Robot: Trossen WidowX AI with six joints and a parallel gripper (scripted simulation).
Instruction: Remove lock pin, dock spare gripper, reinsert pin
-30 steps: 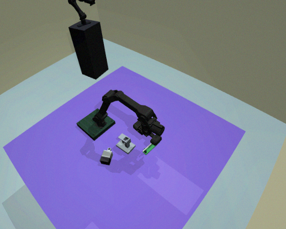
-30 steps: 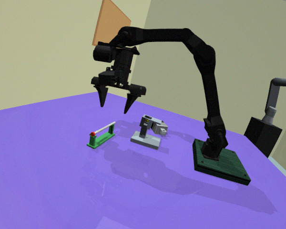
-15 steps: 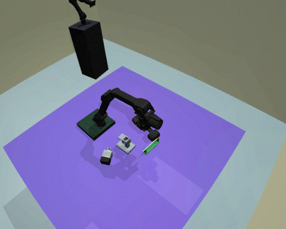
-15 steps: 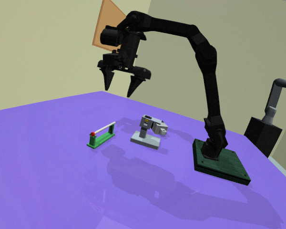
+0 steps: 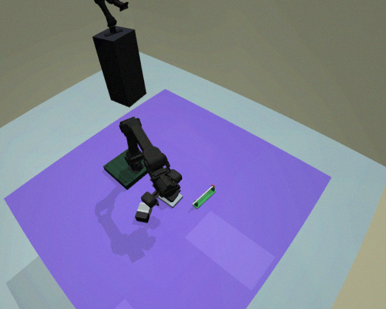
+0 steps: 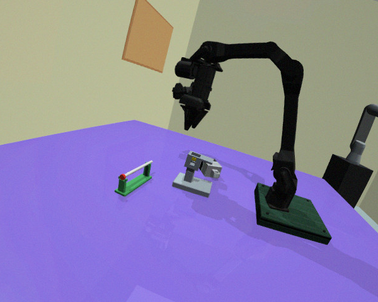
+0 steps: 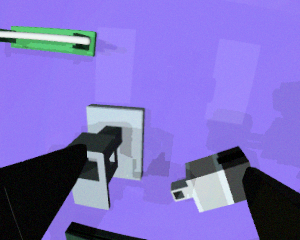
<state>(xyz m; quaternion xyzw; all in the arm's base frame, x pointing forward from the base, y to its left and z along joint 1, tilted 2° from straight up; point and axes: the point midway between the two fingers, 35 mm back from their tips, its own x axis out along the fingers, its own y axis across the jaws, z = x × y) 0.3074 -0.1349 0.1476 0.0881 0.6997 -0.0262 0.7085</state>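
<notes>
Now: gripper tip 130 mm above the spare gripper, 110 mm past it and 50 mm to the left of it. The rest, counted from my gripper tip: grey mount (100 mm below, 90 mm to the left, 50 mm behind); then green cradle (170 mm to the left, 130 mm below, 100 mm ahead).
</notes>
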